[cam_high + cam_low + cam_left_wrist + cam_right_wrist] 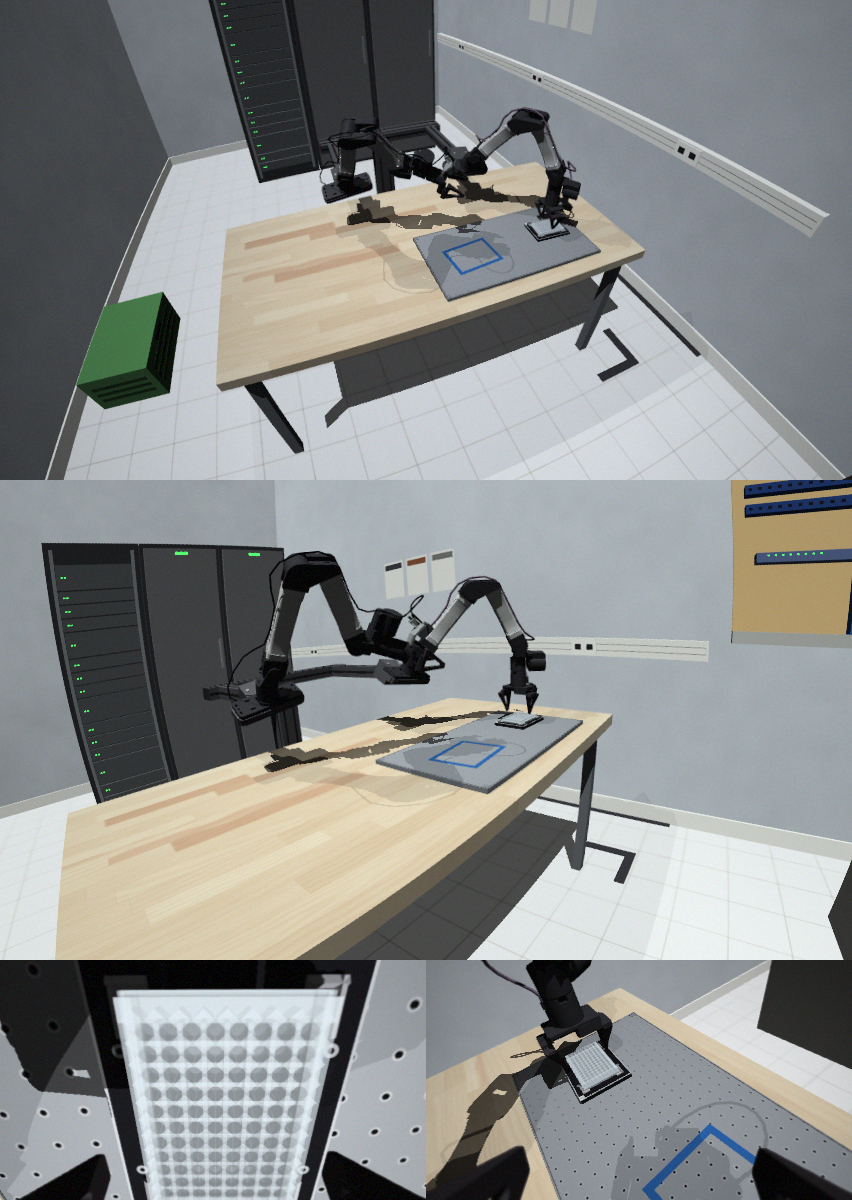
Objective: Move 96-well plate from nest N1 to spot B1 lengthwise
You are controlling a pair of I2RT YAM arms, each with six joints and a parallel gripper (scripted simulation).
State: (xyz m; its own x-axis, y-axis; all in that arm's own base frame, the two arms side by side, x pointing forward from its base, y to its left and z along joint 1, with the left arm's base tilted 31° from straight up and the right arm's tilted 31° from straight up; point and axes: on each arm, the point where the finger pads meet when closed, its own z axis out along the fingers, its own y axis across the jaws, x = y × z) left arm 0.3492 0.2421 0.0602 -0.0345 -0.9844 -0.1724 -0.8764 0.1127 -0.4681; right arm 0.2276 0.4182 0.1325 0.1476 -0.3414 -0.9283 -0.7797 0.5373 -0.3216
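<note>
The clear 96-well plate lies 3 cm below my left hand. Round my left hand: black plate nest 4 cm below.
</note>
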